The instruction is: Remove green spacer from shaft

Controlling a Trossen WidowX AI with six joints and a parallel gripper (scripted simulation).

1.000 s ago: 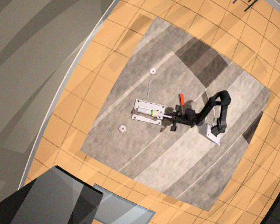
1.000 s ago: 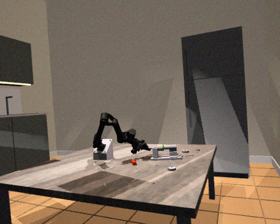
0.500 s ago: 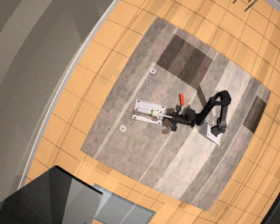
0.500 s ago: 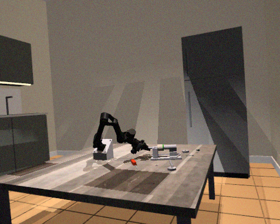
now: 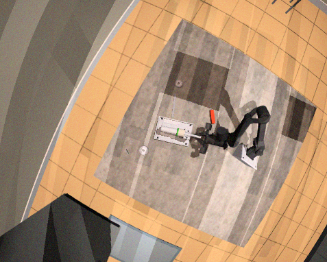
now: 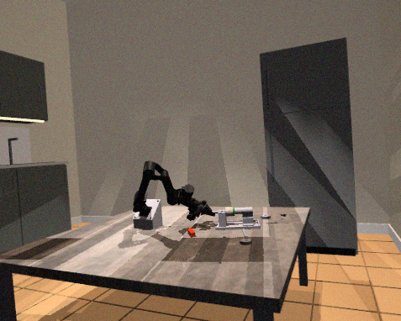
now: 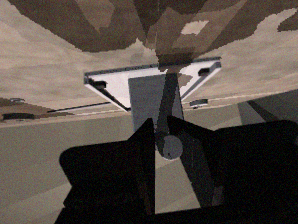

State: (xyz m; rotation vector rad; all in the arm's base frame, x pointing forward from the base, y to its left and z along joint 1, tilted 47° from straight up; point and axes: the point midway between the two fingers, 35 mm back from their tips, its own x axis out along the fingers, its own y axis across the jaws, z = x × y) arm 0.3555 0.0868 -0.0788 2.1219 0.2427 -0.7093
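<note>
The shaft lies 40 mm ahead of my gripper tip, 20 mm to the left of it and 20 mm above it. Round my gripper tip: thin rod 210 mm ahead, 90 mm to the right, 60 mm below; then cream spacer 80 mm ahead, 30 mm to the left, 20 mm above; then green spacer 90 mm ahead, 40 mm to the left, 20 mm above.
</note>
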